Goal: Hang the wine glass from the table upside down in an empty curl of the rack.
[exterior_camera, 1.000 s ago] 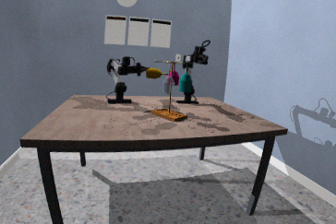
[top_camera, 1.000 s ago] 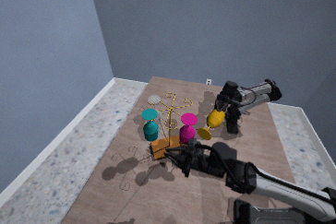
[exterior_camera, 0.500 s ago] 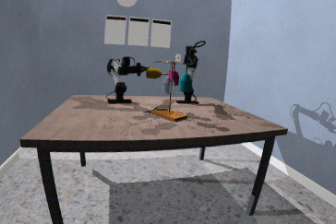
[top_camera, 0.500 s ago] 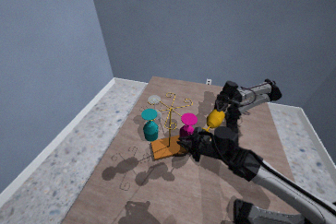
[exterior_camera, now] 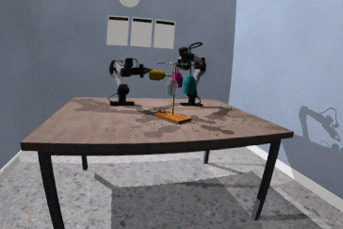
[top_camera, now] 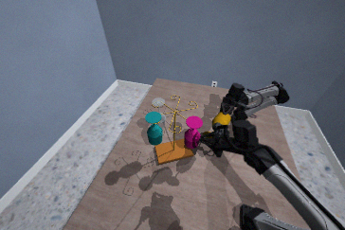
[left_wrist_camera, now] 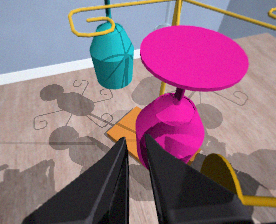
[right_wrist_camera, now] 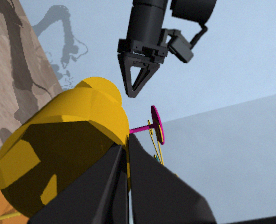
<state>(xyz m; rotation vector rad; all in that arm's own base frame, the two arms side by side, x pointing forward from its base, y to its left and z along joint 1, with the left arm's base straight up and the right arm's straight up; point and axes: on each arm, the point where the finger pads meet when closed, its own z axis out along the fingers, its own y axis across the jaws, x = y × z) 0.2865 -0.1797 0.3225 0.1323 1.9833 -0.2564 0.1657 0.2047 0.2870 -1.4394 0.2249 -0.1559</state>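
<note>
My left gripper is now 7 cm past the yellow wine glass, 12 cm to the left of it and 6 cm above it. From my left hand the other things lie so: teal glass: 24 cm ahead, 5 cm to the right, 4 cm below; magenta glass: 4 cm ahead, 6 cm to the right, 3 cm below; wire rack: 14 cm ahead, 11 cm to the right, 14 cm below.
The yellow wine glass lies 4 cm ahead of my right hand, 8 cm to the left of it and 3 cm below it. Also, from my right hand: clear glass 35 cm ahead, 5 cm to the left, 2 cm below; then magenta glass 15 cm ahead, 15 cm to the left, 1 cm below; then wire rack 25 cm ahead, 10 cm to the left, 12 cm below.
</note>
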